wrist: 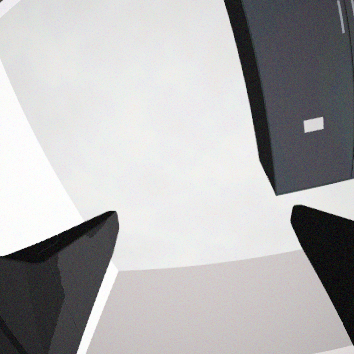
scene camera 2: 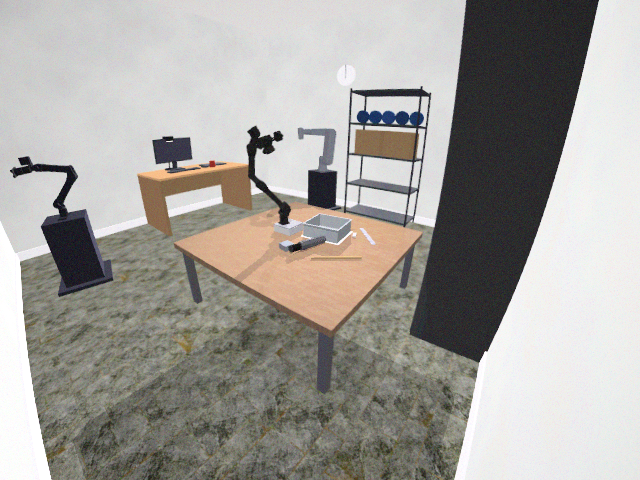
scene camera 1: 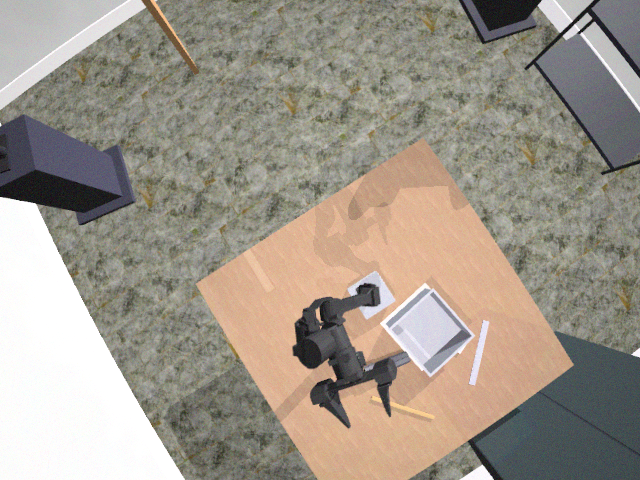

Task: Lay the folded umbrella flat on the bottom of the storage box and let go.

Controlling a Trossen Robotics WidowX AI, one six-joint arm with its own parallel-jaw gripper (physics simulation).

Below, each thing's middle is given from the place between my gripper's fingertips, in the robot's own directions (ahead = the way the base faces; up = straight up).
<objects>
Now: the storage box (scene camera 1: 431, 332) 620 mm below my hand, 340 mm to the left of it and 110 mm ahead of it.
</objects>
